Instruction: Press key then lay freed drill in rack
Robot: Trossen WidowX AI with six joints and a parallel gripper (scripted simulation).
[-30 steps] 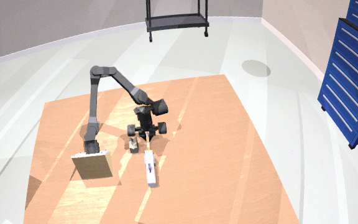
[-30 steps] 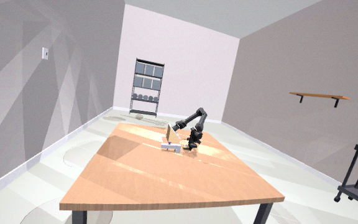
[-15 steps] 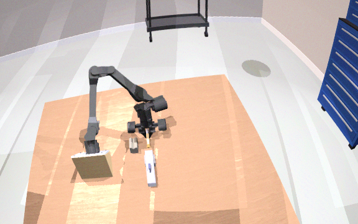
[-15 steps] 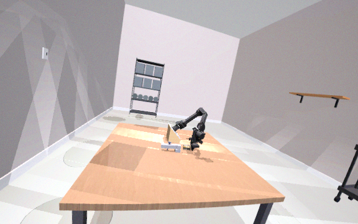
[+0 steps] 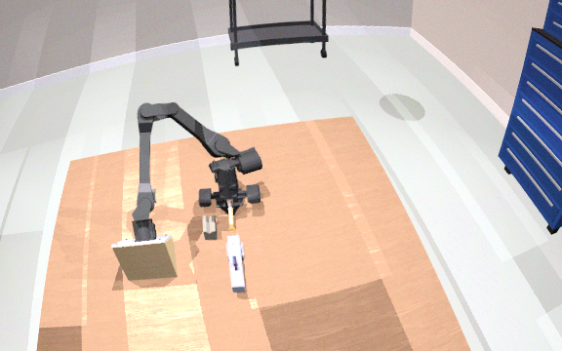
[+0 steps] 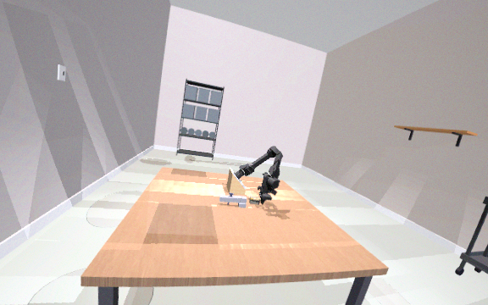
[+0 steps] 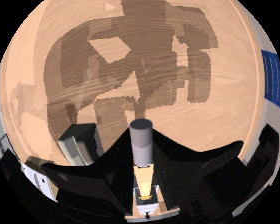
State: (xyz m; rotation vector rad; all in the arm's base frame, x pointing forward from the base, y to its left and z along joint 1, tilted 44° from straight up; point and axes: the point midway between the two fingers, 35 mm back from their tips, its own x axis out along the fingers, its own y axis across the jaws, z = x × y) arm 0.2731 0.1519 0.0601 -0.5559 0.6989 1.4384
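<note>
Now: the grey rack 80 mm behind my gripper tip, 30 mm to the right of it and 10 mm below it. Also, from my gripper tip: white block (200 mm to the right, 20 mm behind); then blue key (230 mm to the right, 20 mm behind, 20 mm above); then drill (40 mm to the right, 30 mm above).
</note>
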